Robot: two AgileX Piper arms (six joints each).
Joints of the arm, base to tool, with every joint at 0 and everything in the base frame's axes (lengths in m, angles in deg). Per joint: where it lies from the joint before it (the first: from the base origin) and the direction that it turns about. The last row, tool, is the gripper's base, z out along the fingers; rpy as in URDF.
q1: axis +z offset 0 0 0.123
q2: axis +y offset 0 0 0
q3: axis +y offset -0.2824 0 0.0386
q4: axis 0.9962 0 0.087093 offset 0.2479 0 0.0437
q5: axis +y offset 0 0 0
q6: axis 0.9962 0 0.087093 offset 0.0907 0 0.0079
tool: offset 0 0 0 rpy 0 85.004 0
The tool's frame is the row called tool.
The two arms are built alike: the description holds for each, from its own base.
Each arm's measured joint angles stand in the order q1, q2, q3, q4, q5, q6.
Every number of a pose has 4 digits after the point.
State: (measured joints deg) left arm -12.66 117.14 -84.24 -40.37 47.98 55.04; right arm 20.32 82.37 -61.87 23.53 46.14 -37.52
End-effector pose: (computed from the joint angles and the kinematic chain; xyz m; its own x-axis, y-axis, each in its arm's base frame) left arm 0.4048 -0.1359 0.1847 -0.6605 0.5337 -0.5282 0.7199 0.6499 -0.2436; right arm 0.2656 0.1263 0.2873 -0.5863 -0.5786 -0.5670 -0.7255 0.6865 0.0497
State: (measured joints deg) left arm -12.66 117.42 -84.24 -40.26 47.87 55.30; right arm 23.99 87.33 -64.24 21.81 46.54 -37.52
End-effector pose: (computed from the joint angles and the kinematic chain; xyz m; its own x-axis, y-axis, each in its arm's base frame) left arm 0.4053 -0.1358 0.1825 -0.6588 0.5381 -0.5258 0.7221 0.6483 -0.2413; right arm 0.2742 0.1489 0.2721 -0.5604 -0.6464 -0.5177 -0.7733 0.6322 0.0477
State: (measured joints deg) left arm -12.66 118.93 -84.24 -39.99 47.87 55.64; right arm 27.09 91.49 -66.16 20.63 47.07 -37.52
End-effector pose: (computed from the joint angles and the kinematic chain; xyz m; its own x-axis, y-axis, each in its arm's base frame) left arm 0.4066 -0.1358 0.1711 -0.6661 0.5485 -0.5055 0.7214 0.6459 -0.2498; right arm 0.2788 0.1690 0.2577 -0.5347 -0.6999 -0.4735 -0.8105 0.5833 0.0530
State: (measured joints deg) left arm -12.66 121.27 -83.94 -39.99 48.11 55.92; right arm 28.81 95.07 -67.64 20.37 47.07 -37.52
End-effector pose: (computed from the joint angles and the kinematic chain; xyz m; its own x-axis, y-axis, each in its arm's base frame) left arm 0.4068 -0.1360 0.1524 -0.6849 0.5578 -0.4688 0.7135 0.6440 -0.2760; right arm 0.2841 0.1827 0.2440 -0.5260 -0.7263 -0.4424 -0.8268 0.5586 0.0659
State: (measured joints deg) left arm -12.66 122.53 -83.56 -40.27 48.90 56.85; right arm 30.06 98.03 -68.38 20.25 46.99 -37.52
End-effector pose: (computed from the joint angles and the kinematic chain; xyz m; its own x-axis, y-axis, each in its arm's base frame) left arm 0.4049 -0.1364 0.1415 -0.6890 0.5713 -0.4460 0.7162 0.6314 -0.2974; right arm 0.2871 0.1928 0.2299 -0.5231 -0.7466 -0.4110 -0.8367 0.5417 0.0810
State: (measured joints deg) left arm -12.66 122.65 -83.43 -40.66 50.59 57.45; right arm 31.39 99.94 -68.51 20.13 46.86 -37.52
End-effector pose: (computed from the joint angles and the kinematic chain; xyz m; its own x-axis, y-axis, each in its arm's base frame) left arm 0.4020 -0.1373 0.1404 -0.6876 0.5817 -0.4346 0.7217 0.6136 -0.3205; right arm 0.2860 0.2013 0.2189 -0.5149 -0.7654 -0.3860 -0.8471 0.5234 0.0921
